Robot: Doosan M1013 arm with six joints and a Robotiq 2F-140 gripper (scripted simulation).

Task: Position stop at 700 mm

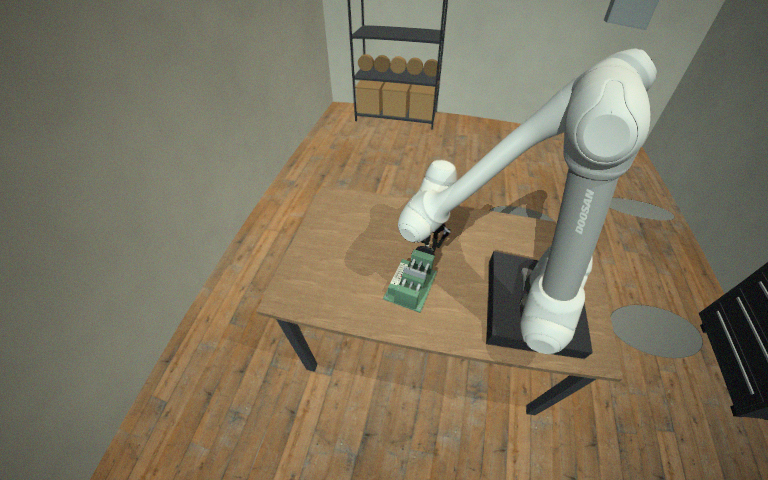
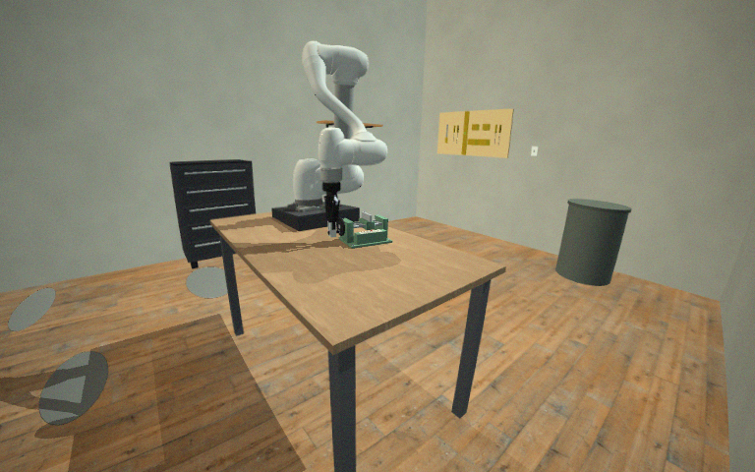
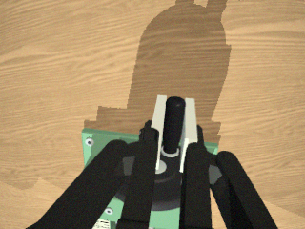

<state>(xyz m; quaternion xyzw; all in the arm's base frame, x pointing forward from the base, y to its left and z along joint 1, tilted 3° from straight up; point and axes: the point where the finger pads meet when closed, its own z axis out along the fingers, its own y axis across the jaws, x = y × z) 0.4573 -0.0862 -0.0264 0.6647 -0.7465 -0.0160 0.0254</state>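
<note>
The green stop fixture lies 40 mm ahead of my hand, 160 mm to the left of it and 20 mm above it. Round my hand: black crank handle (20 mm below).
</note>
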